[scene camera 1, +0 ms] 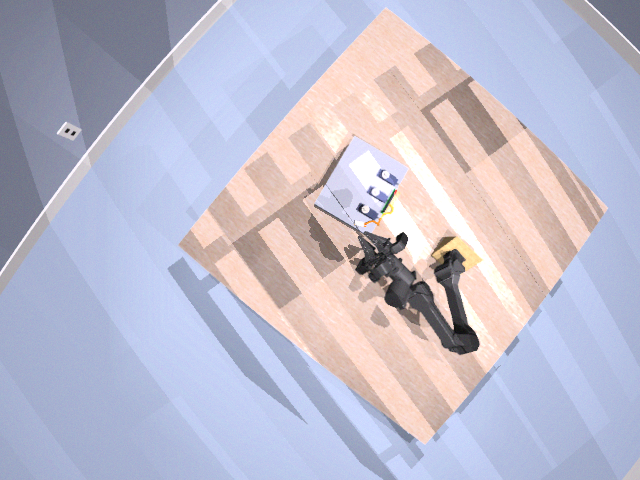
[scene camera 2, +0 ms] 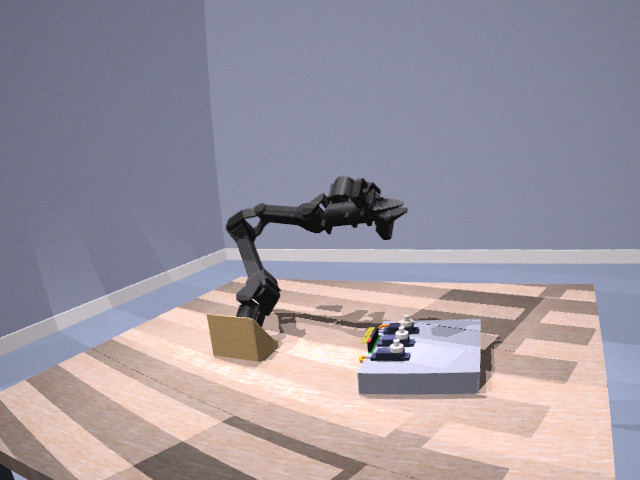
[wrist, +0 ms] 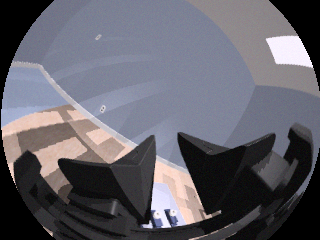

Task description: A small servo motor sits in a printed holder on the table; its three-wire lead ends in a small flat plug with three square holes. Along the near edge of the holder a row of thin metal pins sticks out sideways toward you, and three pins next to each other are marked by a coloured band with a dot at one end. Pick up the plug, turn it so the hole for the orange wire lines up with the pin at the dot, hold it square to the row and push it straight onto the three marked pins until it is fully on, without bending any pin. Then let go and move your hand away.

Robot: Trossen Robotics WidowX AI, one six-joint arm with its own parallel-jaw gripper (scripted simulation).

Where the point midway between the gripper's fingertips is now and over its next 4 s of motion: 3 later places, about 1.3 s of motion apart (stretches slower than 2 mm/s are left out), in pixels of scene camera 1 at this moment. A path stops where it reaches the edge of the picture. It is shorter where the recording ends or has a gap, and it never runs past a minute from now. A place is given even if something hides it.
My gripper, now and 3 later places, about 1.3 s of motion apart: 361, 234; 354, 220; 359, 216; 363, 223
